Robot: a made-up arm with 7 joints.
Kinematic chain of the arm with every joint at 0, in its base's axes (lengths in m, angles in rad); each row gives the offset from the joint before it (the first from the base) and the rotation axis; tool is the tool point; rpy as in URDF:
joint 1: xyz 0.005 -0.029 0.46 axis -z
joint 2: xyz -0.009 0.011 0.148 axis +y
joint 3: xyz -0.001 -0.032 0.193 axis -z
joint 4: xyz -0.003 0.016 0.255 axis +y
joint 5: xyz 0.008 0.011 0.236 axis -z
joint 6: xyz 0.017 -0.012 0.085 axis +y
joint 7: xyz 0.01 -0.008 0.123 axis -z
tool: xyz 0.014 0.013 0.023 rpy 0 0 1.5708
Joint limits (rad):
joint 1: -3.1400..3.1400
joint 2: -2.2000..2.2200
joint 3: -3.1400..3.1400
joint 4: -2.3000..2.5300
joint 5: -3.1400..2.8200
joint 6: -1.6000..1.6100
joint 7: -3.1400..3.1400
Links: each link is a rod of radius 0.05 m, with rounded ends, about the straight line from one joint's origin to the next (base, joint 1, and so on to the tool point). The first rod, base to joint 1, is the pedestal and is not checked.
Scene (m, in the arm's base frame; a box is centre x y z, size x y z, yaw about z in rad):
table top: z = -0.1
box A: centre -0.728 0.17 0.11 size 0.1 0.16 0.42 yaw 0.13
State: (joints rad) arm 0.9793 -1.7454 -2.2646 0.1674 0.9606 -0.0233 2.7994
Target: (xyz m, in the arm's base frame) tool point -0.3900 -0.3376 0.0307
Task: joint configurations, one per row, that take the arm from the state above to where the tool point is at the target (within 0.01 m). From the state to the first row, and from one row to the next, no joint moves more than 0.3 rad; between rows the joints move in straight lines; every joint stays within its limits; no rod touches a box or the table.
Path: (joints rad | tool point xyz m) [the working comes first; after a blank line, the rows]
Joints at the target: 0.1050 -2.2000 -1.0585 -1.0390 1.0509 -0.5970 2.8565
Straight joint move there: touches box A.

1: 0.7734 -1.5779 -2.0139 0.0109 1.1140 -0.2297 2.7682 | -0.6944 0.5727 0.5919
2: 0.5676 -1.4104 -1.7633 -0.1456 1.2674 -0.4360 2.7370 | -0.8241 0.3351 0.7153
3: 0.3617 -1.2429 -1.5126 -0.3021 1.4207 -0.6424 2.7058 | -0.8575 0.0974 0.7893
4: 0.2975 -1.4822 -1.3991 -0.4863 1.3283 -0.6310 2.7434 | -0.8652 -0.0249 0.5551
5: 0.2333 -1.7214 -1.2855 -0.6706 1.2358 -0.6197 2.7811 | -0.7833 -0.1517 0.3311
6: 0.1691 -1.9607 -1.1720 -0.8548 1.1434 -0.6083 2.8188 | -0.6175 -0.2622 0.1477
7: 0.1050 -2.2000 -1.0585 -1.0390 1.0509 -0.5970 2.8565 | -0.3900 -0.3376 0.0307

